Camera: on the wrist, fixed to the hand. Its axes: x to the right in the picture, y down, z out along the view.
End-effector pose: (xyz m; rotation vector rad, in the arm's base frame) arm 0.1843 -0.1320 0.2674 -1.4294 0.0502 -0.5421
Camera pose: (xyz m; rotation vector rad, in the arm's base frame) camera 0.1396 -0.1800 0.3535 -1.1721 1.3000 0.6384
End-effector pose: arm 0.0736 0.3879 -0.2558 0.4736 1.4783 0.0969
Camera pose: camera 0.0076 0.3119 -0.2956 1.3013 0.9392 1.5586
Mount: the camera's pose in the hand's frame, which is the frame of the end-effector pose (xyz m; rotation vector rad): 0.0037 -0.0979 -0.0460 -0.2714 0.1973 1.5482
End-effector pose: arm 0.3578 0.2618 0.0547 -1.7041 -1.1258 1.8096
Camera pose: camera 0.3790 0.3349 0.1316 2.0572 -0.2092 -1.2846
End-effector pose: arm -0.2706 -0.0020 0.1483 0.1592 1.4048 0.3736
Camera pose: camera -0.2995 -0.0970 0.1052 1.0108 1.1497 1.8655
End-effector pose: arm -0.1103 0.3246 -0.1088 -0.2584 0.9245 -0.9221
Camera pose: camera -0.2009 0.2707 -0.0843 0.3353 1.0875 0.6193
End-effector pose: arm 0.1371 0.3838 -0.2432 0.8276 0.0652 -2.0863
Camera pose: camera 0.0874 0.4574 -0.3050 0.5599 -0.1481 -0.5214
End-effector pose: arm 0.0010 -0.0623 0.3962 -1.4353 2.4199 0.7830
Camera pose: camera 0.0873 -0.1275 0.4005 -0.5274 -2.4503 -0.8785
